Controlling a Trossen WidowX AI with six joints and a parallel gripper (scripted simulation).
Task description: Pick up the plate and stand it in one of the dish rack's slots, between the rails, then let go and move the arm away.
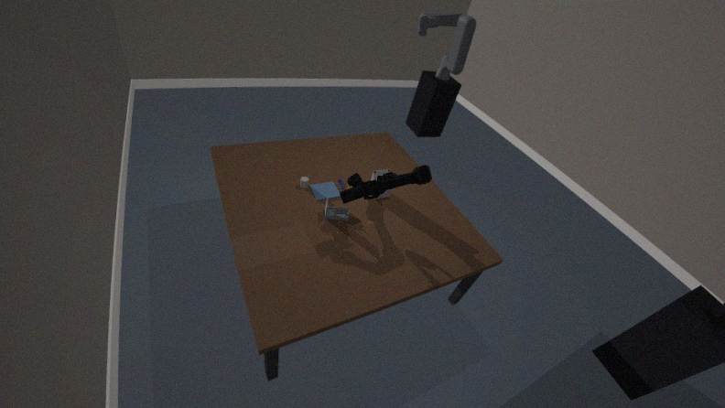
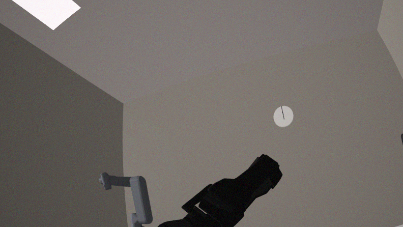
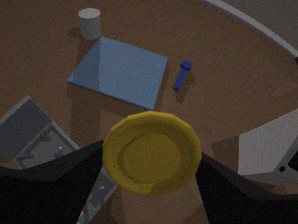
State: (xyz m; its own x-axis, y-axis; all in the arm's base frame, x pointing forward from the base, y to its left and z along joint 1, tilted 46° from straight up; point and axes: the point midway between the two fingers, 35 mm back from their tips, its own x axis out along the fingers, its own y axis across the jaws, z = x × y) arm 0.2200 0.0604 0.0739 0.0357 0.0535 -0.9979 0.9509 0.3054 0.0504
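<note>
The grey wire dish rack lies 80 mm below my gripper tip, 80 mm ahead of it and 50 mm to the left of it. From my gripper tip the other things lie so: yellow plate (10 mm above); blue mat (140 mm to the right, 100 mm below, 90 mm ahead); blue spoon (200 mm to the right, 100 mm below, 20 mm behind).
</note>
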